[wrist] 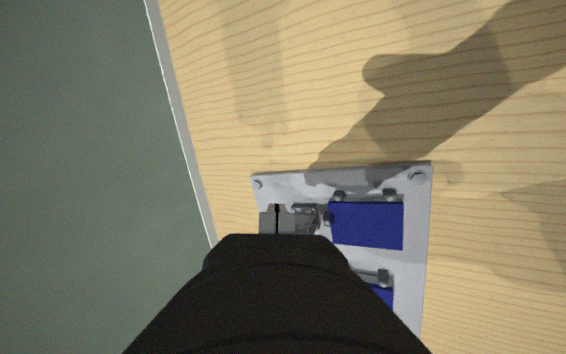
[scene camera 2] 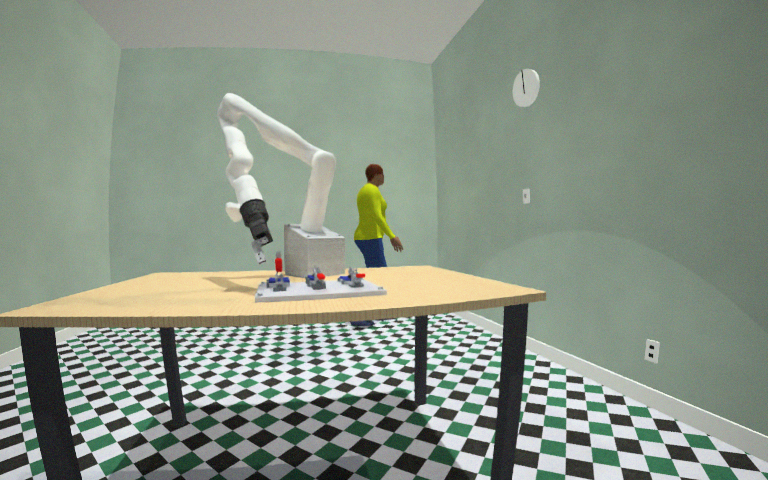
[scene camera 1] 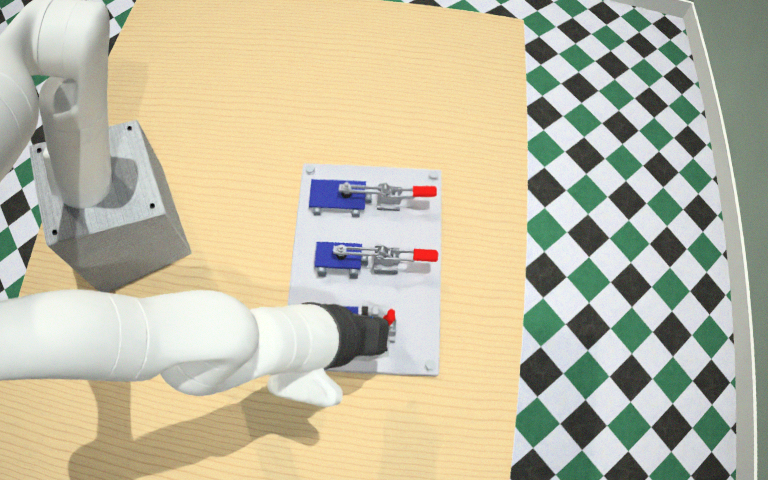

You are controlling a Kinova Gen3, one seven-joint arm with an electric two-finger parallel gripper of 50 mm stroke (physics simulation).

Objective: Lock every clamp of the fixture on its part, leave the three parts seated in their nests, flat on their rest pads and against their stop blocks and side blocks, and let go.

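Where they show: gripper, fingertip midpoint: (wrist: 276, 214) (scene camera 2: 262, 262) (scene camera 1: 384, 348); arm's base, origin of the base link: (scene camera 2: 310, 229) (scene camera 1: 83, 182).
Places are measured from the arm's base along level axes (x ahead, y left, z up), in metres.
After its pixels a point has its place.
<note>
The grey fixture plate (scene camera 1: 339, 229) {x 0.382, y 0.023, z -0.176 m} (scene camera 2: 325, 293) {x 0.542, y -0.025, z -0.176 m} (wrist: 415, 225) {x 0.324, y -0.133, z -0.176 m} bears three blue parts. The top part (scene camera 1: 322, 196) {x 0.351, y 0.072, z -0.160 m} and middle part (scene camera 1: 323, 259) {x 0.363, y -0.041, z -0.150 m} (wrist: 386, 296) {x 0.357, y -0.041, z -0.150 m} have clamp arms down on them, their red handles (scene camera 1: 424, 191) {x 0.513, y 0.076, z -0.132 m} (scene camera 1: 425, 255) {x 0.516, y -0.034, z -0.130 m} laid outward. The third part (scene camera 1: 352, 309) {x 0.411, y -0.116, z -0.155 m} (wrist: 367, 225) {x 0.376, y -0.143, z -0.155 m} lies in the row nearest my arm, bare on top in the wrist view. Its clamp (wrist: 306, 218) {x 0.449, y -0.151, z -0.149 m} is open; its red handle (scene camera 1: 390, 315) {x 0.466, y -0.143, z -0.086 m} (scene camera 2: 278, 263) {x 0.471, y -0.142, z -0.100 m} stands upright. My gripper (scene camera 2: 260, 260) {x 0.460, y -0.187, z -0.097 m} (wrist: 276, 214) {x 0.460, y -0.187, z -0.097 m} is shut and empty, above the plate beside that handle. Its fingertips are hidden in scene camera 1.
The wooden table (scene camera 1: 271, 84) {x 0.225, y 0.326, z -0.191 m} (scene camera 2: 169, 300) {x 0.476, y -0.443, z -0.191 m} carries the fixture and the grey robot pedestal (scene camera 1: 118, 237) {x 0.063, y -0.068, z -0.041 m} (scene camera 2: 314, 251) {x 0.121, y 0.000, z -0.087 m}, behind the fixture in scene camera 2. The two lowered clamps stand beside the third row. A person (scene camera 2: 370, 215) in a yellow top stands beyond the table.
</note>
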